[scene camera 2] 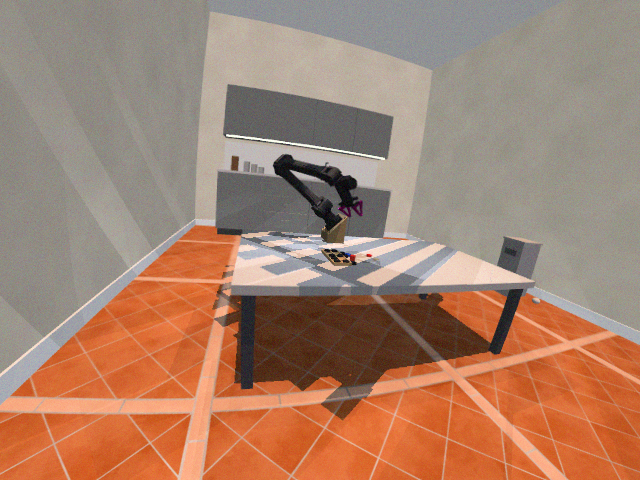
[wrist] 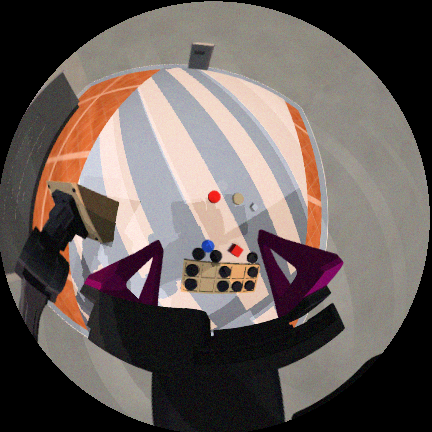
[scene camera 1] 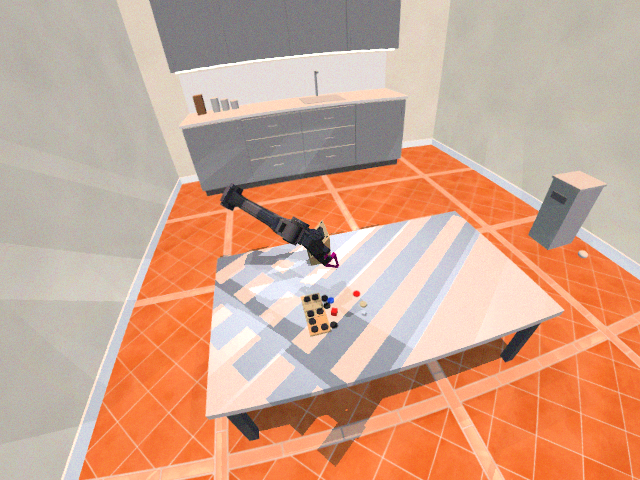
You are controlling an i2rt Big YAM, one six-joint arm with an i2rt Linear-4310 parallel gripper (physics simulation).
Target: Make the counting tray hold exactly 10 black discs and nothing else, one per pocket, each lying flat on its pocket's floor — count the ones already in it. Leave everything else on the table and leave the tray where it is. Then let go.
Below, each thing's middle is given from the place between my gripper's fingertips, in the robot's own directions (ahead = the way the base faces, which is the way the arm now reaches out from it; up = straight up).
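The tan counting tray (wrist: 207,277) is 11 cm to the right of my hand and 10 cm ahead of it, and it sits 20 cm below it.
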